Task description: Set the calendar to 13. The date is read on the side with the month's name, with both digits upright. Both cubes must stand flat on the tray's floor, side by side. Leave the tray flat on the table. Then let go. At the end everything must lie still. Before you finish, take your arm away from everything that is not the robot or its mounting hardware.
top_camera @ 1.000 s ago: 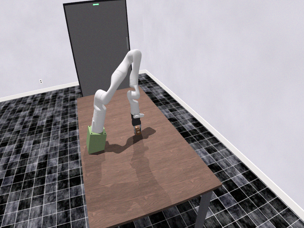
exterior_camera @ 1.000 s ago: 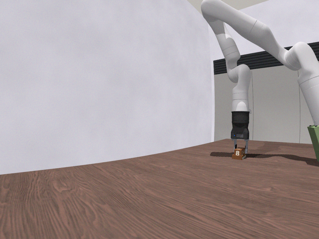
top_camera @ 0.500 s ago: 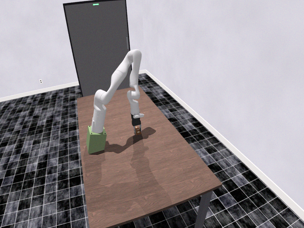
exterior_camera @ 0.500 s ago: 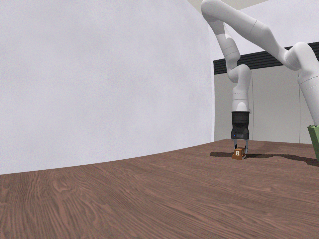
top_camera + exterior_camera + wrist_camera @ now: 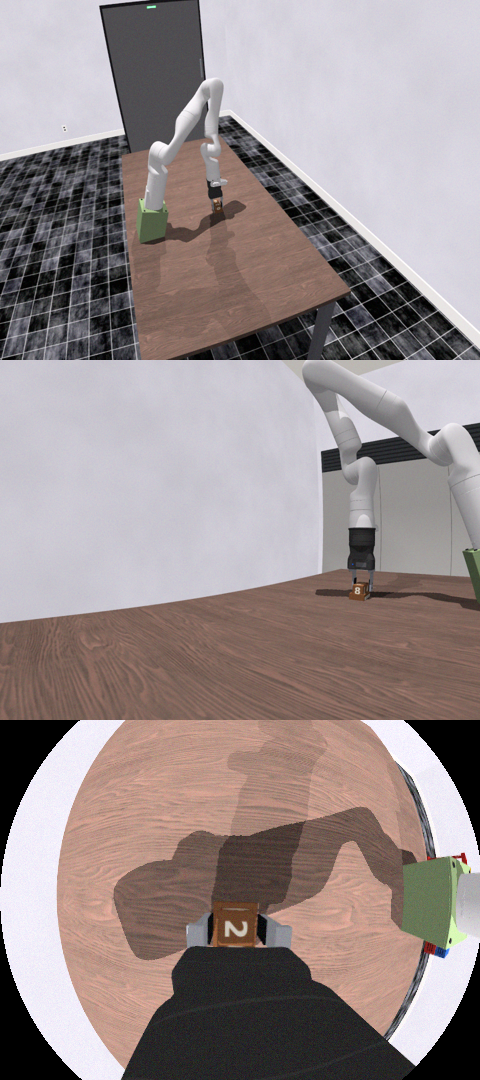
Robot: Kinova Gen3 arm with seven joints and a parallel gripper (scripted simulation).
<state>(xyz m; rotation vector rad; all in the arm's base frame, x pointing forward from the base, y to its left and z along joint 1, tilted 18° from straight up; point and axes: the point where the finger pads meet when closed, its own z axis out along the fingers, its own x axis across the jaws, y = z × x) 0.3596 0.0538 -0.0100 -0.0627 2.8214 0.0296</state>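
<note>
Now: the brown number cube 10 mm below my hand. Round my hand: calendar tray: 20 mm to the left, 30 mm below.
</note>
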